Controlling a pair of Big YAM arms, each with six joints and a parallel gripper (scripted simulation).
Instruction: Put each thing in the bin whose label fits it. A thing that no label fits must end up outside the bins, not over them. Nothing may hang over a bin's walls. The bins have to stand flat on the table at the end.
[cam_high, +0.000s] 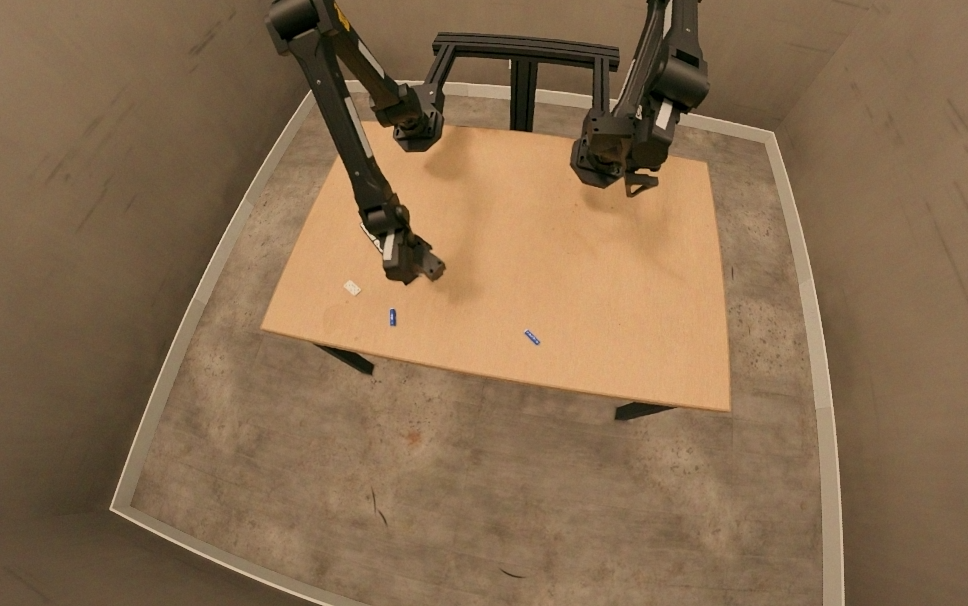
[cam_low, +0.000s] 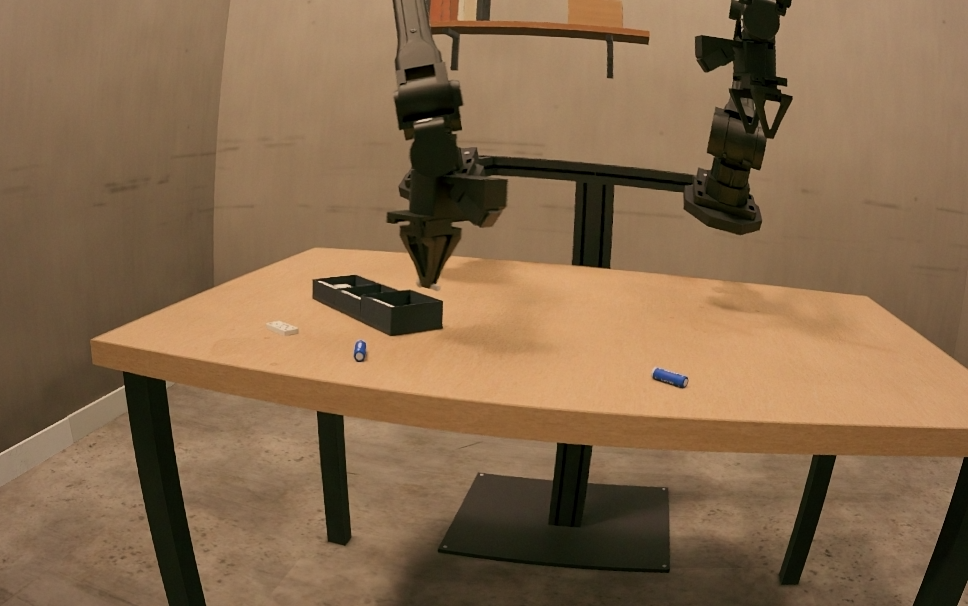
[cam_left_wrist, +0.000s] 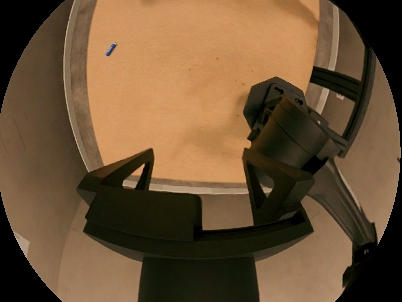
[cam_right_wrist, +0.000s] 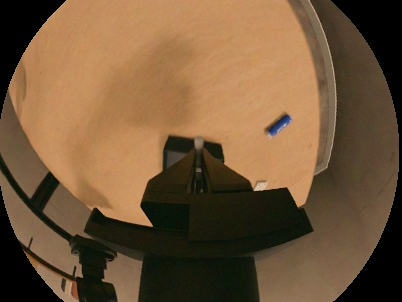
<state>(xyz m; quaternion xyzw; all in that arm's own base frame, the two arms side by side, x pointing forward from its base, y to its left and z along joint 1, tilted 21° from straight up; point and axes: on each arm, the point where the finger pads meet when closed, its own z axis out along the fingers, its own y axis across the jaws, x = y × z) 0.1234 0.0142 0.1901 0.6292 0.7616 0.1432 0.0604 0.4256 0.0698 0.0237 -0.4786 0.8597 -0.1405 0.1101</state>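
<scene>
Now: the black bin tray 12 cm to the right of my right hand, 9 cm behind it and 6 cm below it. The rest, counted from my right hand: eraser (19 cm to the right, 14 cm behind, 6 cm below); white bolt (right at my right hand); flat white block (19 cm to the right, 7 cm below, 7 cm ahead).
</scene>
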